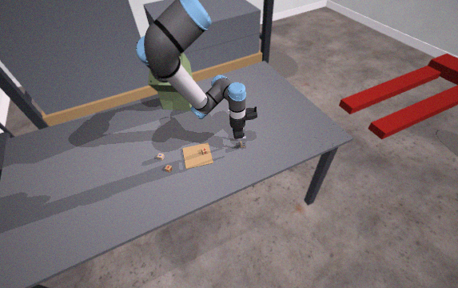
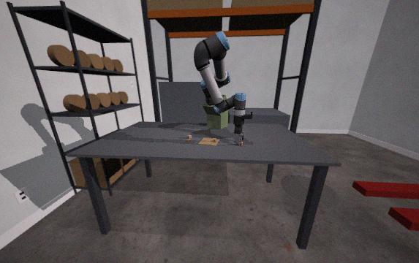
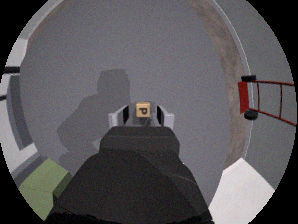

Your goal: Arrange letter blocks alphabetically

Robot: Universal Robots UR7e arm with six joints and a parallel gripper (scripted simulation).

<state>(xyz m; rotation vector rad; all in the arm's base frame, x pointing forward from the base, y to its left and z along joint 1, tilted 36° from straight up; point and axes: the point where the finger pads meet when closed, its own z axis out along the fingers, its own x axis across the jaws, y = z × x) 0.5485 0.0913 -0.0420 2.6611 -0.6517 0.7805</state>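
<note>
My hand is 11 cm past the tan mat, 22 cm to the left of it and 5 cm above it.
</note>
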